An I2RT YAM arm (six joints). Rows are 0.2 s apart.
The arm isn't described. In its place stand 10 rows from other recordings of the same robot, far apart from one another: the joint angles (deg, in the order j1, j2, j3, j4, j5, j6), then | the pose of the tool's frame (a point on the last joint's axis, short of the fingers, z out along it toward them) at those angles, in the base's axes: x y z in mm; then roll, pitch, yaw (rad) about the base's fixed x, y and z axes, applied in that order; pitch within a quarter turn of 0, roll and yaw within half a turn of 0.
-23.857, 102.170, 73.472, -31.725, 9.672, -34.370 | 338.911, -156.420, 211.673, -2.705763, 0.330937, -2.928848
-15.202, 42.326, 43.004, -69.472, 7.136, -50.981 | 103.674, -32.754, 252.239, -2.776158, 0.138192, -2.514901
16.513, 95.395, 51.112, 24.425, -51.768, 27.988 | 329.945, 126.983, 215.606, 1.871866, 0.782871, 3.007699
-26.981, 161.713, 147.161, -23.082, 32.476, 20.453 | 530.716, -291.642, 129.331, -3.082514, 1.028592, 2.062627
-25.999, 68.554, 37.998, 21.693, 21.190, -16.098 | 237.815, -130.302, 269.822, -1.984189, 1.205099, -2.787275
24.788, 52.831, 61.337, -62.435, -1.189, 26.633 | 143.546, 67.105, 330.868, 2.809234, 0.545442, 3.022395
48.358, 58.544, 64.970, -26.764, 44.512, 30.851 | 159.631, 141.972, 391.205, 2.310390, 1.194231, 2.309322
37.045, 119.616, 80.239, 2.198, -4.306, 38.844 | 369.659, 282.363, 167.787, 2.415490, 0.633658, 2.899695
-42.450, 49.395, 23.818, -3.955, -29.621, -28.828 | 149.403, -112.816, 210.553, -2.693263, 1.075282, -2.803330
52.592, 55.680, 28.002, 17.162, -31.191, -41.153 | 118.204, 184.910, 251.807, -1.835557, 0.931490, -0.315215
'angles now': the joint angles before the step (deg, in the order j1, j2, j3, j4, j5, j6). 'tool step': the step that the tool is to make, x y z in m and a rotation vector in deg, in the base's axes. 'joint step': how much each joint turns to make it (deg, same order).
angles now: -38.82, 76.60, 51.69, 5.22, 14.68, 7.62
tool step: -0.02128, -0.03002, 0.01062, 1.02, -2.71, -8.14
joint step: -6.67, 0.81, 2.83, -1.48, 0.53, 3.02
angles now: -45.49, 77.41, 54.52, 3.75, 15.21, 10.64
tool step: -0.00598, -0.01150, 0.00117, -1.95, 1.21, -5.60
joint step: -1.75, 1.12, 0.73, 1.24, 4.35, -0.91
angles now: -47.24, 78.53, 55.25, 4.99, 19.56, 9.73
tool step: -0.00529, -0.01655, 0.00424, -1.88, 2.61, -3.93
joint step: -2.40, 2.06, 2.34, 0.38, 2.45, -2.75
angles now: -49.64, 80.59, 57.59, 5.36, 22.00, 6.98
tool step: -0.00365, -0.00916, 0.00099, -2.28, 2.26, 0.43
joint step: -1.60, 0.97, 0.33, 2.39, -1.03, -3.92
